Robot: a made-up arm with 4 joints.
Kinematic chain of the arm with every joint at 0, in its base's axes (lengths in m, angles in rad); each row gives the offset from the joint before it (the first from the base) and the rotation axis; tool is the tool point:
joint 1: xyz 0 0 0.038 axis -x
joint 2: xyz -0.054 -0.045 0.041 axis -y
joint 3: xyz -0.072 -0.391 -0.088 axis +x
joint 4: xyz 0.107 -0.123 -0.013 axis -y
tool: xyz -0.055 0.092 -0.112
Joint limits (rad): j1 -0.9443..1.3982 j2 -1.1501..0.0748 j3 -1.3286..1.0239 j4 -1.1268..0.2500
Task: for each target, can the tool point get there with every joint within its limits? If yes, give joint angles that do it. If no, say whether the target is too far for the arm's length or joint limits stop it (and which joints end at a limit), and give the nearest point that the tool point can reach.
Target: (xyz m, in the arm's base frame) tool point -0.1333 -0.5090 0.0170
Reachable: yes | joints 0.1794 -0.0966 -0.3717 -0.4625
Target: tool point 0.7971 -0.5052 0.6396
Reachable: no: too far | nearest point -0.0335 -0.3671 0.4751 | short by 0.858 m
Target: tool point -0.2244 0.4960 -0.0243
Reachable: no: joint limits stop it (at a limit: joint 1, joint 3, joint 4) | nearest point -0.1160 -0.0894 -0.3129 | short by 0.662 m
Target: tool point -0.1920 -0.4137 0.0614
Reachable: yes | joints 0.3236 -0.5546 0.5781 -0.1699
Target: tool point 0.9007 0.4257 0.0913
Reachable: no: too far | nearest point -0.0308 -0.0820 -0.3183 | short by 1.137 m
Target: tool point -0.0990 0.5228 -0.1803
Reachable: no: joint limits stop it (at a limit: joint 1, joint 3, joint 4) | nearest point -0.0680 -0.0812 -0.3189 | short by 0.620 m
